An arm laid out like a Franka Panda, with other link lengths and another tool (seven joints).
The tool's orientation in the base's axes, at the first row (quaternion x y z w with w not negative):
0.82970 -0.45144 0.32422 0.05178
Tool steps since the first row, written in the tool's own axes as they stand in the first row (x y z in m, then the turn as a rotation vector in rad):
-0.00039 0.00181 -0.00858 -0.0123 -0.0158 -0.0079
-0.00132 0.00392 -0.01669 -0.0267 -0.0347 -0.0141
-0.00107 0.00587 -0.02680 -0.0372 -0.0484 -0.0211
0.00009 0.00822 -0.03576 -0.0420 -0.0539 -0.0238
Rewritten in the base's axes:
-0.00578 0.00247 0.00613 0.0038 0.0211 0.0023
-0.01177 0.00496 0.01151 0.0100 0.0448 0.0026
-0.01817 0.00747 0.01918 0.0133 0.0630 0.0048
-0.02397 0.00865 0.02640 0.0144 0.0707 0.0053

